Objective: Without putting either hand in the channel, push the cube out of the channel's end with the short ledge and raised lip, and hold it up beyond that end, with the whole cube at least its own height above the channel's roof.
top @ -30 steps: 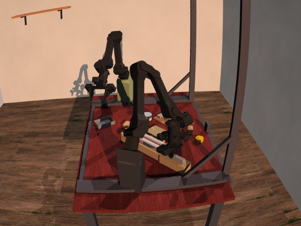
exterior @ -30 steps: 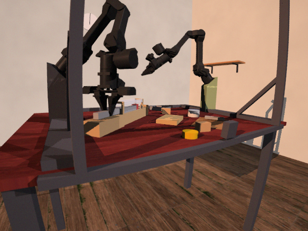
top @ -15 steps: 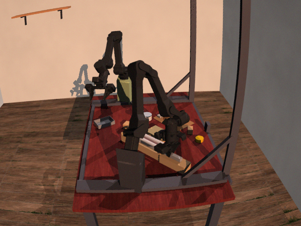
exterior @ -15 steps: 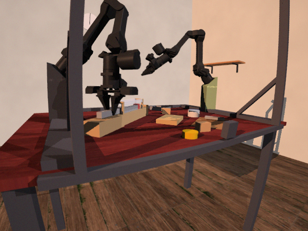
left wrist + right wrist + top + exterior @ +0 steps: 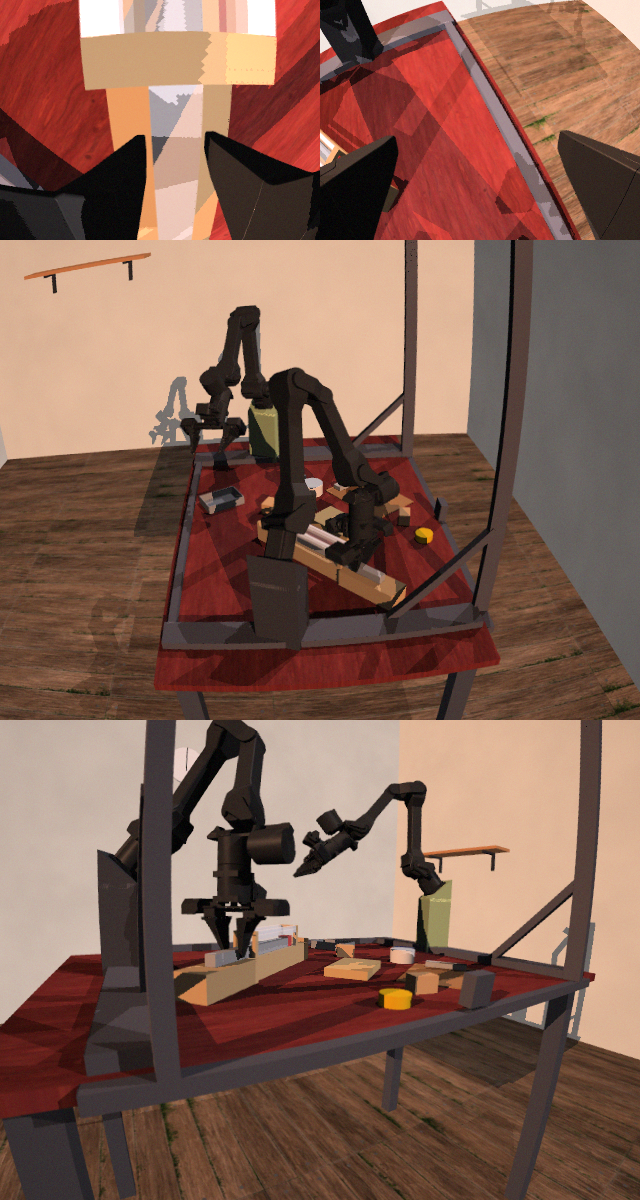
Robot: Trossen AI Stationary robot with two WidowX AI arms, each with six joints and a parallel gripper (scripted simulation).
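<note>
Now: the channel 10 cm ahead of my left hand, 11 cm to the right of it and 3 cm below it. Round my left hand: yellow disc (21 cm behind, 18 cm to the right, 8 cm below); then grey tray (35 cm ahead, 44 cm to the right, 8 cm below); then flat tan block (1 cm ahead, 27 cm to the right, 8 cm below).
</note>
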